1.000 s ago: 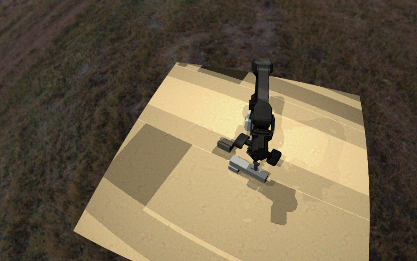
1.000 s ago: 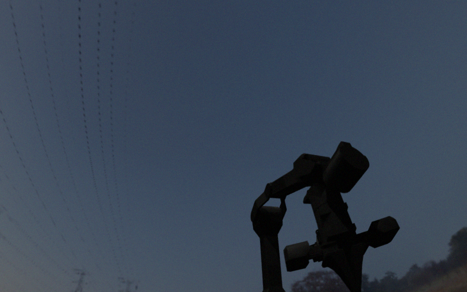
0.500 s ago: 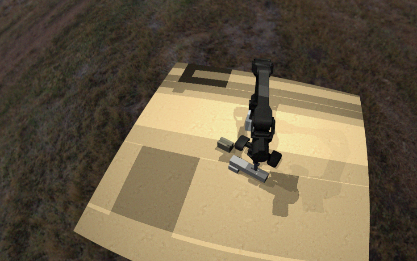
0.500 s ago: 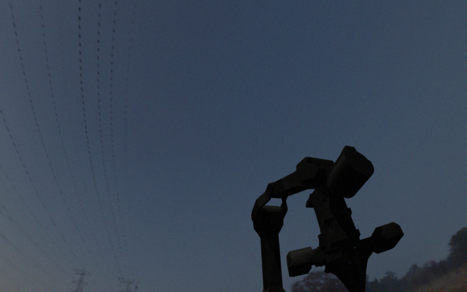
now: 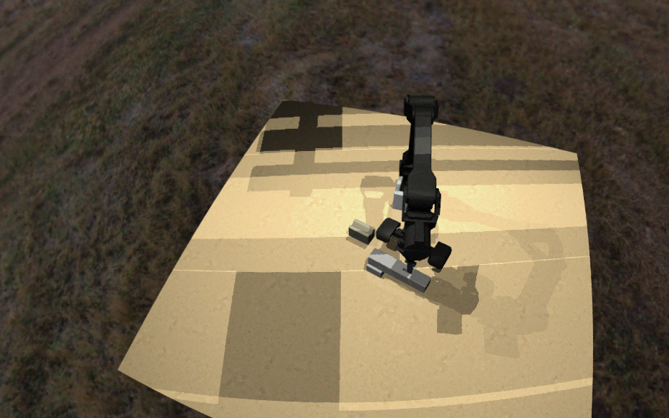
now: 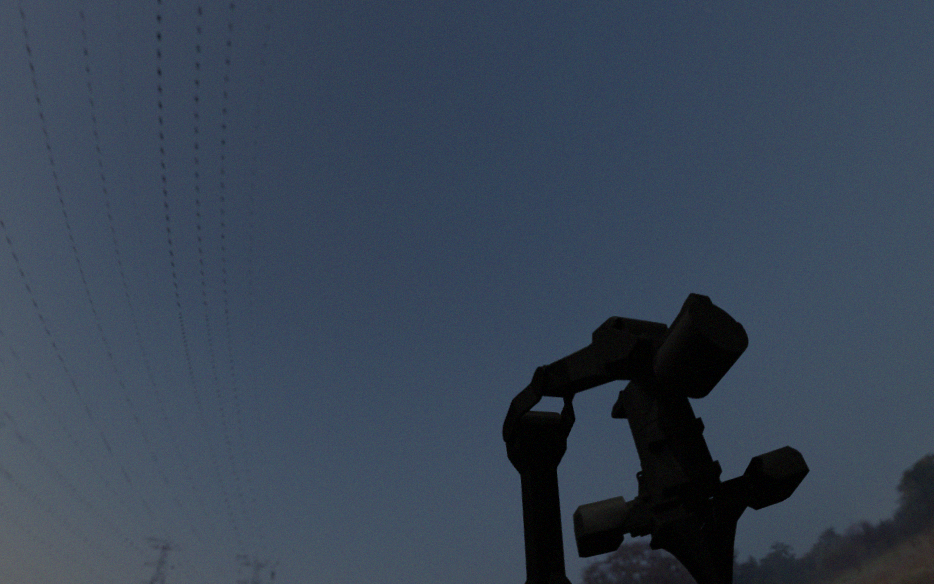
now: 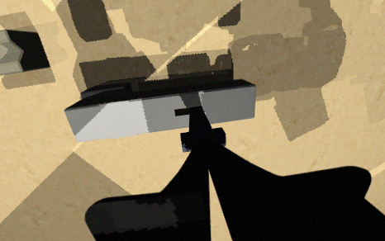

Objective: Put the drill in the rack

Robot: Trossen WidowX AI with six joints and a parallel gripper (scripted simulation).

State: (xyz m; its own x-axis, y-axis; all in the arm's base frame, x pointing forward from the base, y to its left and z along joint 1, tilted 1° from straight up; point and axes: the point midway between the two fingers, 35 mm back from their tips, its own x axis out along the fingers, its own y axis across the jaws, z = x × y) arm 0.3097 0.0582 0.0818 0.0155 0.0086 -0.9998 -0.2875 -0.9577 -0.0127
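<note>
Now: gripper tip 30 mm above the dark key. From my gripper tip the other things lie so: grey housing (80 mm below, 40 mm to the right, 10 mm behind); then drill (70 mm below, 50 mm to the right, 20 mm behind); then grey rack (170 mm to the right, 130 mm behind, 100 mm below).
</note>
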